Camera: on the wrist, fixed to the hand. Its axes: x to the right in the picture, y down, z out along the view.
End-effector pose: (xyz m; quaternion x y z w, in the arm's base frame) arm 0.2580 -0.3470 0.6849 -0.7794 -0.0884 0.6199 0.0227
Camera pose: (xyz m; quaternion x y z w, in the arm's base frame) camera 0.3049 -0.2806 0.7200 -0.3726 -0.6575 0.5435 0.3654
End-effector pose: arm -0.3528 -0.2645 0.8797 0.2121 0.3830 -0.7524 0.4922
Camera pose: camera -0.4097 -0.1968 0.8764 0.2914 -0.3891 0.8686 0.0956
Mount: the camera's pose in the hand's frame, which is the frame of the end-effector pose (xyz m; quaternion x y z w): -0.0126 -0.0652 -0.0585 -0.0832 -0.1753 -0.6936 0.6937
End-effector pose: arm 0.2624 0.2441 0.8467 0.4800 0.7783 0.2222 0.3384
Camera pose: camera 0.1841 0.2028 0.8462 -0.1961 0.7950 -0.1000 0.5652
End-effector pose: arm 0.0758 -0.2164 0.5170 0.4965 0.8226 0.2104 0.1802
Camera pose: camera 0.0035 -0.2647 0.5334 -0.2043 0.8660 0.0024 0.4565
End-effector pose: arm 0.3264 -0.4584 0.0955 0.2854 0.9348 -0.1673 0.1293
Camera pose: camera 0.2904 -0.4929 0.1686 -0.4905 0.8377 -0.1780 0.1613
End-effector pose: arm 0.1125 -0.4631 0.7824 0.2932 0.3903 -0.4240 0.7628
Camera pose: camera 0.0309 -0.4428 0.7548 -0.2051 0.3757 -0.8422 0.3279
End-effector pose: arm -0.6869 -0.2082 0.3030 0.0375 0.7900 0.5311 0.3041
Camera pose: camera -0.6899 -0.2890 0.2670 -0.4541 0.4765 0.2167 0.7209
